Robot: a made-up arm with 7 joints.
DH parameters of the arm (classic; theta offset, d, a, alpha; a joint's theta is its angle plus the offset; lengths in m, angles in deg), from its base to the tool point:
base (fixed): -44.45 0.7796 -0.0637 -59
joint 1: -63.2 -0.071 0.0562 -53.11
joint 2: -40.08 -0.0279 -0.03 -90
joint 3: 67.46 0 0.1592 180
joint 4: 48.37 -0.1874 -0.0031 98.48
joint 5: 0 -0.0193 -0.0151 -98.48
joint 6: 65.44 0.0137 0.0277 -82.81
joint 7: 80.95 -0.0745 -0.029 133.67
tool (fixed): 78.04 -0.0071 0 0
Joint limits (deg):
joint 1: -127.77..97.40
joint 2: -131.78..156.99
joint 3: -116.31..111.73
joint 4: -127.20..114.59
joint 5: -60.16..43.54
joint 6: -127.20..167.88
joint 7: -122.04..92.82
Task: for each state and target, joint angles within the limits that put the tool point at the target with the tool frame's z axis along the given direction. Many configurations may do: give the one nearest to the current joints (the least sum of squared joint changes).
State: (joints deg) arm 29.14 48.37 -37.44 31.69 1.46 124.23 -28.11
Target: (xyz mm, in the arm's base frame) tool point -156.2 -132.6 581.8 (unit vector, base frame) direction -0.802 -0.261 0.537
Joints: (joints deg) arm 71.60 53.21 -66.90 37.22 29.37 147.71 -44.04
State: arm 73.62 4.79 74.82 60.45 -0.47 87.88 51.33
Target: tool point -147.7 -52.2 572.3 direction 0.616 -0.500 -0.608
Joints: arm 70.72 23.03 89.81 51.87 11.08 82.60 71.57
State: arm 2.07 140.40 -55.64 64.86 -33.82 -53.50 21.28
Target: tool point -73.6 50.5 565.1 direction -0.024 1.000 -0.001
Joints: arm 30.57 114.95 -90.90 75.98 -45.17 -18.56 -5.22
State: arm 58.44 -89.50 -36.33 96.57 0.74 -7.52 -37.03
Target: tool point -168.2 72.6 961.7 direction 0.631 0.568 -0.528
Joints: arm 22.04 -105.33 -27.57 77.53 -8.56 -31.06 -43.21
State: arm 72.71 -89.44 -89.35 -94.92 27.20 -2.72 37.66
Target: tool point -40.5 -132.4 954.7 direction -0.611 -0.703 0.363
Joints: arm 60.18 -64.57 -45.38 -126.54 35.38 3.90 58.94
